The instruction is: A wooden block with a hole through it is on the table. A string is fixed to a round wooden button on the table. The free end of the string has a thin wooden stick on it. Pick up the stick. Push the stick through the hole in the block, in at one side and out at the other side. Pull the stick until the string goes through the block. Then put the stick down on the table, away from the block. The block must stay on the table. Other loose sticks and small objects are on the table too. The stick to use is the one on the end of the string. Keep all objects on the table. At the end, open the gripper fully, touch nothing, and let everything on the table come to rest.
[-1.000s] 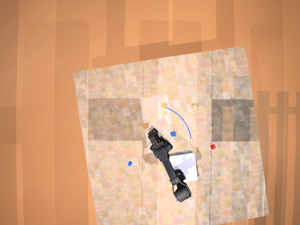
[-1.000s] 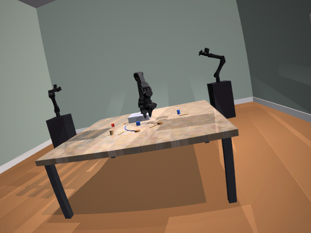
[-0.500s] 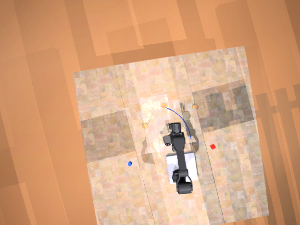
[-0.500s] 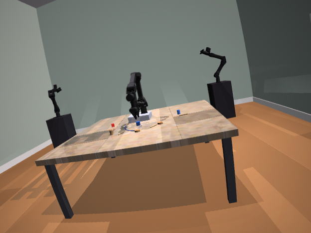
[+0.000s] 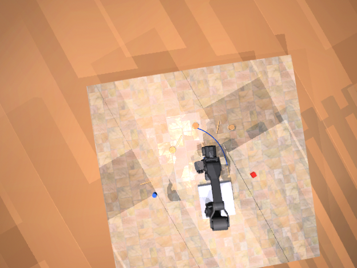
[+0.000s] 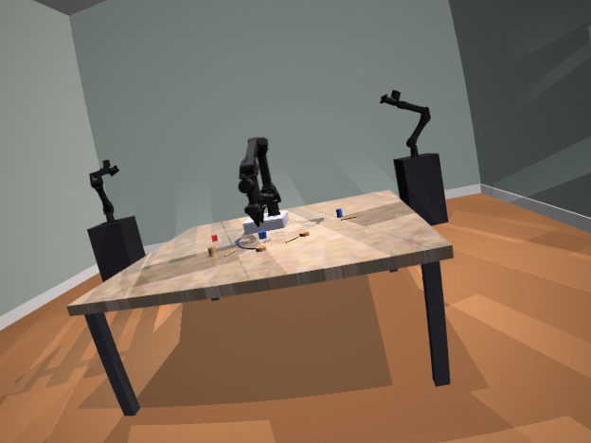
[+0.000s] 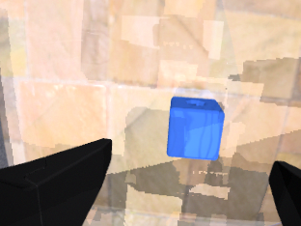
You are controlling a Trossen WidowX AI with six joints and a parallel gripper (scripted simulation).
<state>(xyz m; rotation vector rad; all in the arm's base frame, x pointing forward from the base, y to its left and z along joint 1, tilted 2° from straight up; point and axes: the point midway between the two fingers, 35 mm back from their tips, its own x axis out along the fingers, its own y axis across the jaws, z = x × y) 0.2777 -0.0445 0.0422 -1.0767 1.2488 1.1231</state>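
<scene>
Now: gripper tip 4 cm above the blue cube. From my gripper tip the other things lie so: thin wooden stick 9 cm behind, 12 cm to the right, 6 cm below; then red cube 16 cm behind, 26 cm to the right, 5 cm below; then wooden block 16 cm ahead, 20 cm to the right, 4 cm below.
</scene>
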